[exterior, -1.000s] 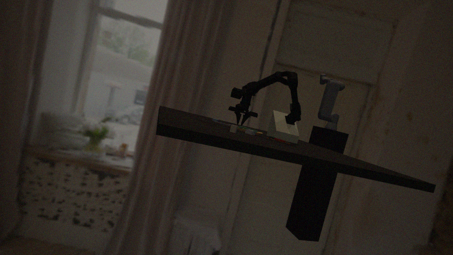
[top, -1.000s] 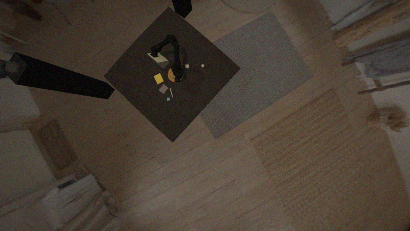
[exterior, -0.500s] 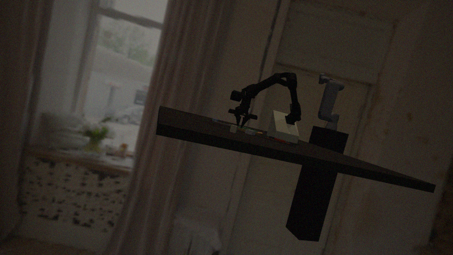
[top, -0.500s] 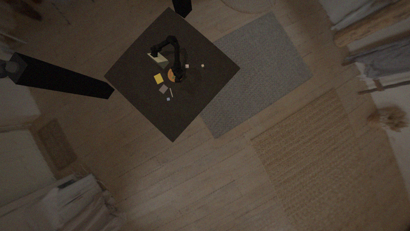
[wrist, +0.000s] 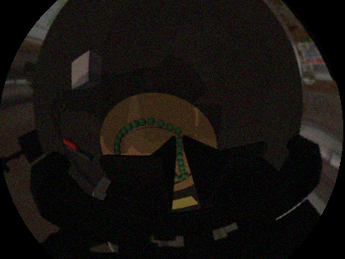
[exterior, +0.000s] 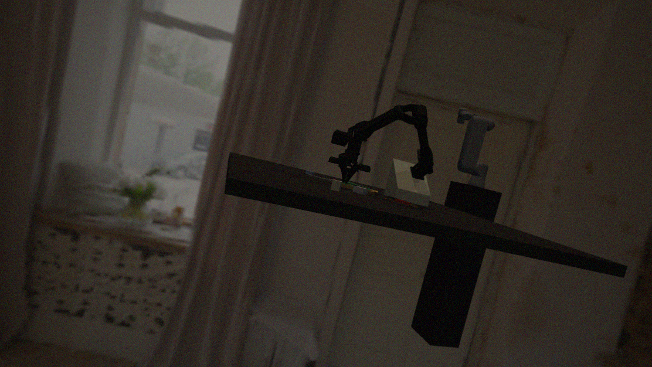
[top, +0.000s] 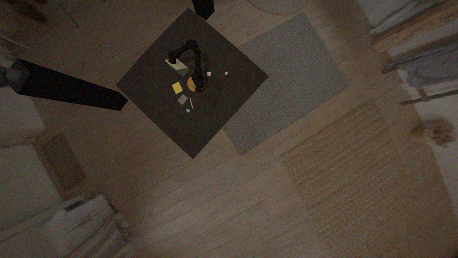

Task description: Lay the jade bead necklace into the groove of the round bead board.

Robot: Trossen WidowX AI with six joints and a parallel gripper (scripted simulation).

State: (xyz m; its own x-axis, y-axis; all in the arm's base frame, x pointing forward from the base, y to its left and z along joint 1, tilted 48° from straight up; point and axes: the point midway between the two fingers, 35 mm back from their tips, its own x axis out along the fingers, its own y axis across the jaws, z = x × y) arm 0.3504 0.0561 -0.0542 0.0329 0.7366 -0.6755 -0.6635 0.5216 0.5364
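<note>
Now: the round bead board 60 mm behind my gripper tip and 10 mm below it. Round my gripper tip: white stick (210 mm to the right, 50 mm ahead, 10 mm below); then grey-white block (170 mm to the left); then grey square (240 mm to the right, 60 mm behind, 10 mm below).
</note>
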